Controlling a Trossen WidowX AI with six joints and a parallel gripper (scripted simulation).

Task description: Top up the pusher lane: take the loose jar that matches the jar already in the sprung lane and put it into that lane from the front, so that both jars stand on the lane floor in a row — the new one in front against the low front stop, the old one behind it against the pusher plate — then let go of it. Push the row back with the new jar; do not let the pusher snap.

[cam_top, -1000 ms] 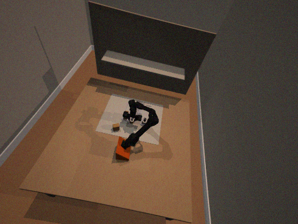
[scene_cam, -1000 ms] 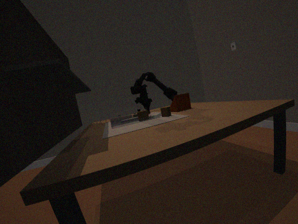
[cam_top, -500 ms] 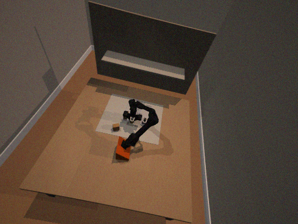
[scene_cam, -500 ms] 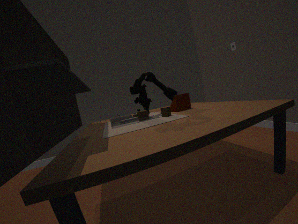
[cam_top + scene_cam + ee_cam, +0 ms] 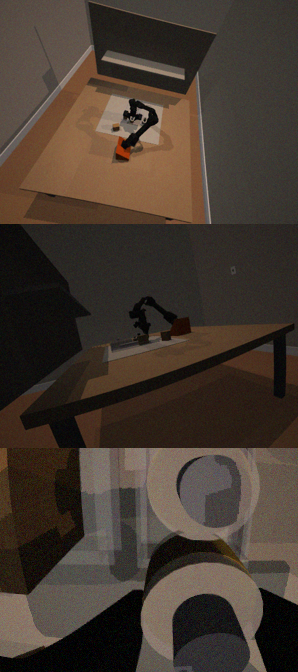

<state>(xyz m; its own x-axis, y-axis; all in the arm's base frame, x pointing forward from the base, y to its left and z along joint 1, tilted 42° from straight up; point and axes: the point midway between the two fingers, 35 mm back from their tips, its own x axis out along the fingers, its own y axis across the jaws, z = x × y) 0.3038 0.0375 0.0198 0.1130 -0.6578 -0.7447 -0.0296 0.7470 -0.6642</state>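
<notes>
My gripper tip is 80 mm short of the white mat, 60 mm above it and 10 mm to the right of it. Also, from my gripper tip: wall panel 640 mm ahead, 340 mm above, 40 mm to the left; then lane 180 mm ahead, 40 mm below, 20 mm to the right; then pusher plate 160 mm ahead, 30 mm to the right, 10 mm below.
</notes>
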